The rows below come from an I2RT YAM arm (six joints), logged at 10 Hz.
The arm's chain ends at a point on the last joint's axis. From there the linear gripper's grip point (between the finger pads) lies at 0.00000 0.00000 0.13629 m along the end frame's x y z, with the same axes.
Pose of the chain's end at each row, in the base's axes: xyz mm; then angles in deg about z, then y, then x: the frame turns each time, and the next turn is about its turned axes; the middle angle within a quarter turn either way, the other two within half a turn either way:
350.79 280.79 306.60 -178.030 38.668 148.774
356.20 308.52 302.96 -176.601 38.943 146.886
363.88 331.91 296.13 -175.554 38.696 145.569
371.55 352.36 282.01 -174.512 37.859 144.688
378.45 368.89 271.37 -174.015 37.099 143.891
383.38 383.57 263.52 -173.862 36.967 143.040
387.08 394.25 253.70 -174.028 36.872 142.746
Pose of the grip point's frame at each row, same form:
421.14 353.91 215.60 -178.030 38.668 148.774
423.41 387.10 214.17 -176.601 38.943 146.886
427.97 414.19 208.39 -175.554 38.696 145.569
431.96 437.31 194.20 -174.512 37.859 144.688
436.13 455.70 183.55 -174.015 37.099 143.891
439.73 472.05 176.51 -173.862 36.967 143.040
443.23 483.08 166.92 -174.028 36.872 142.746

